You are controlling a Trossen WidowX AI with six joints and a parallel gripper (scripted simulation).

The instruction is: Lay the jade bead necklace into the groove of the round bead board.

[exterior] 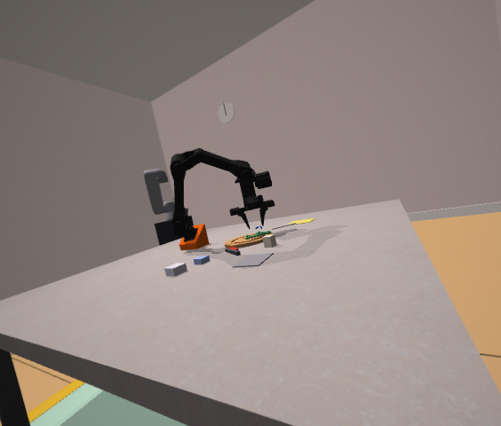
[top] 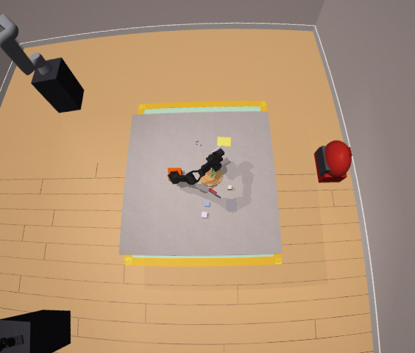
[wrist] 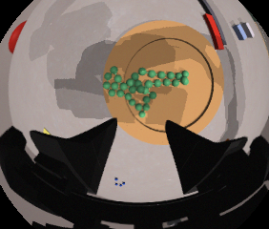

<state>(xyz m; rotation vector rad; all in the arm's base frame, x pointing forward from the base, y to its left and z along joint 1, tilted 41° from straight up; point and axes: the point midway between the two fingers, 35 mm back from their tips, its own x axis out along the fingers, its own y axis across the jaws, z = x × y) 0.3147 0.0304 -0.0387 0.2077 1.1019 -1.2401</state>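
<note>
The round wooden bead board is 20 mm behind my gripper tip, 60 mm to the right of it and 30 mm below it. The rest, counted from my gripper tip: beige cube 130 mm ahead, 190 mm to the right, 30 mm below; red-handled tool 10 mm behind, 210 mm to the right, 40 mm below; yellow sheet 130 mm ahead, 250 mm to the left, 40 mm below.
</note>
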